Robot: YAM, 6 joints.
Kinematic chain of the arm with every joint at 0, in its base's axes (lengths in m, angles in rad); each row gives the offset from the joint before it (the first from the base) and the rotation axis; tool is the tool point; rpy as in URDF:
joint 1: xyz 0 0 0.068 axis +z
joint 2: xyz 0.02 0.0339 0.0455 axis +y
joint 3: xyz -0.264 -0.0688 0 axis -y
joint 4: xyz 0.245 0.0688 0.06 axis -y
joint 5: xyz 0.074 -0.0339 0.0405 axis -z
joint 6: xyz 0.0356 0 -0.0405 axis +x
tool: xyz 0 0 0 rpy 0 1.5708 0
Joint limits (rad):
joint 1: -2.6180..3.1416
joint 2: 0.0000..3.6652
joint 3: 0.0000..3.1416
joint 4: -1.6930..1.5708
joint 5: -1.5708..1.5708
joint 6: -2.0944..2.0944
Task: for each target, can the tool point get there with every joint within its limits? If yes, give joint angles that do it. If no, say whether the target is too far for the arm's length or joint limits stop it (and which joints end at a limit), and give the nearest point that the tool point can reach.
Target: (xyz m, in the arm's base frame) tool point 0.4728 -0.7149 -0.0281
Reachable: no: too far | nearest point 0.3514 -0.5314 0.0091 | short by 0.223 m
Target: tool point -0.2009 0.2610 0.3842
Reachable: yes | joints 2.1391 1.7137 1.8666 -1.3180 -0.9442 -0.6974
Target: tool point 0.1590 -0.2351 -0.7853
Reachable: no: too far | nearest point 0.1486 -0.2197 -0.3800 | short by 0.406 m
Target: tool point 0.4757 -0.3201 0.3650
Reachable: yes | joints -0.5993 2.5112 2.4063 0.7062 -0.1141 0.9419
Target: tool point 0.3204 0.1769 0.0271
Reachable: yes | joints 0.5553 2.1956 0.9176 0.3548 0.5501 0.3119
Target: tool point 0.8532 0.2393 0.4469
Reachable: no: too far | nearest point 0.5816 0.1631 0.3383 | short by 0.302 m
